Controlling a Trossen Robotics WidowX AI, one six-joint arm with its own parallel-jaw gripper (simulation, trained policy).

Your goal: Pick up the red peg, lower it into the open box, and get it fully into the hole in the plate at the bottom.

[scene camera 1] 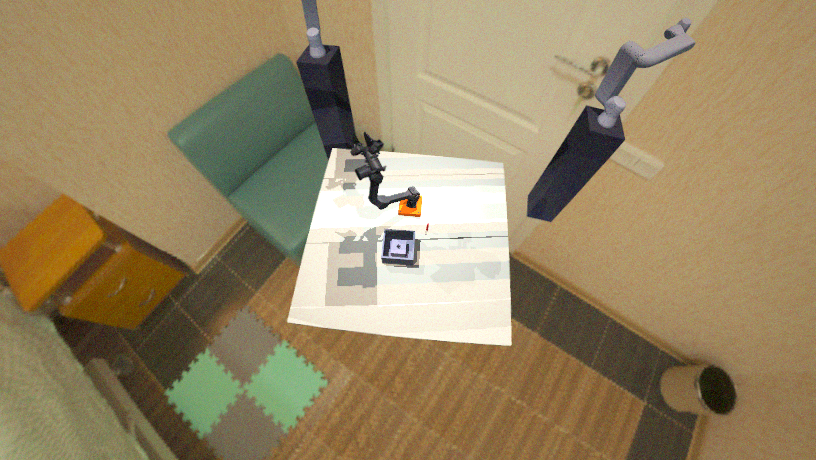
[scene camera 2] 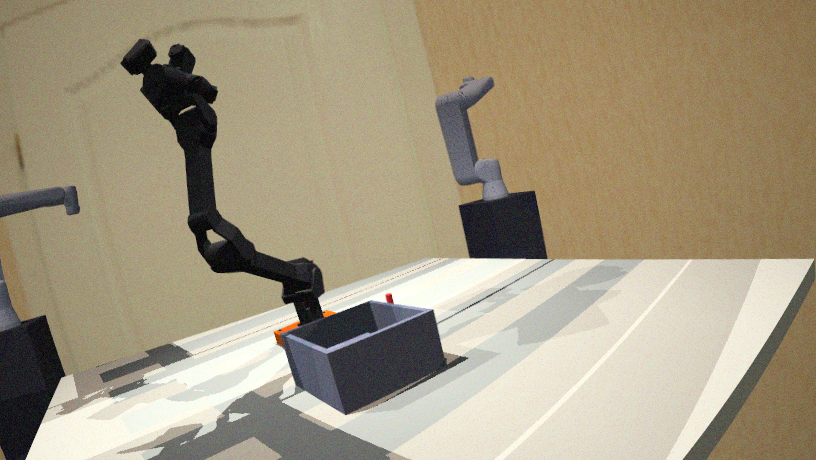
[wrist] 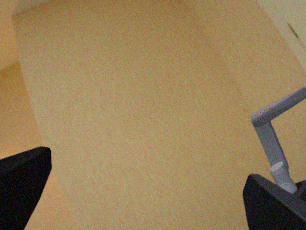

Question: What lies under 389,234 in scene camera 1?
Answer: A box.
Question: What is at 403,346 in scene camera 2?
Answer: A box.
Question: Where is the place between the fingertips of my gripper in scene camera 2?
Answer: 131,75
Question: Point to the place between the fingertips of my gripper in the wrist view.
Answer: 149,173
